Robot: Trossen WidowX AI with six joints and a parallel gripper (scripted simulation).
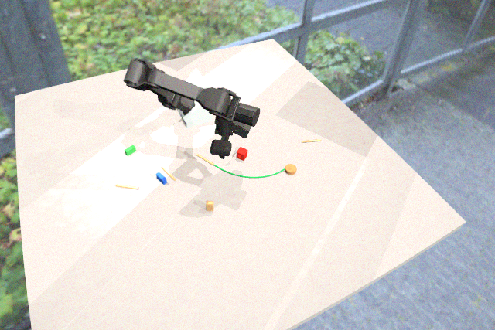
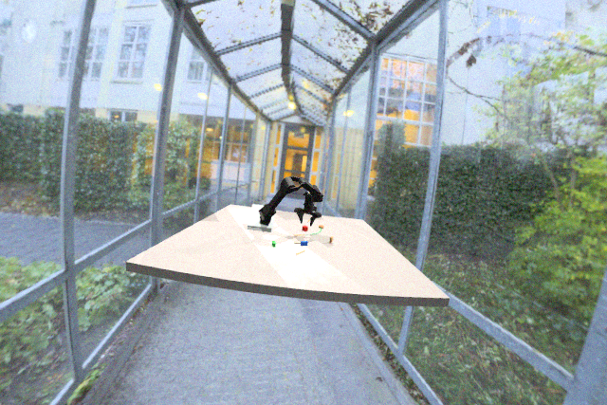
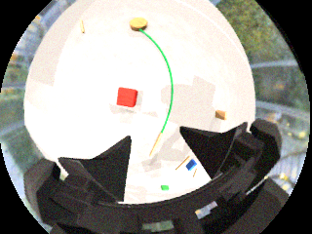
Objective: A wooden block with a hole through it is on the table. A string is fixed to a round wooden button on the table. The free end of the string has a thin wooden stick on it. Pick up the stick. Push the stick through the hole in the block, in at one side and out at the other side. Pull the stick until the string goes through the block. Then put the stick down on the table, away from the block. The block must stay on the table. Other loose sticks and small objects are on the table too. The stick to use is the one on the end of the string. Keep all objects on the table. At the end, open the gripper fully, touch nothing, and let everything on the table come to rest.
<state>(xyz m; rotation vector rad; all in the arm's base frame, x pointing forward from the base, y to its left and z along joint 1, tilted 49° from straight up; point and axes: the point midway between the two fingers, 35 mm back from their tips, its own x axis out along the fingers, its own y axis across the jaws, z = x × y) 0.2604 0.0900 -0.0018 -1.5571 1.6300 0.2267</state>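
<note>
Right now the thin wooden stick is 60 mm below my gripper tip, 50 mm to the right of it and 20 mm behind it. From my gripper tip the other things lie so: red block 70 mm to the left, 50 mm below, 10 mm behind; then wooden block 180 mm ahead, 100 mm to the right, 40 mm below; then blue block 220 mm to the right, 50 mm below, 20 mm ahead.
</note>
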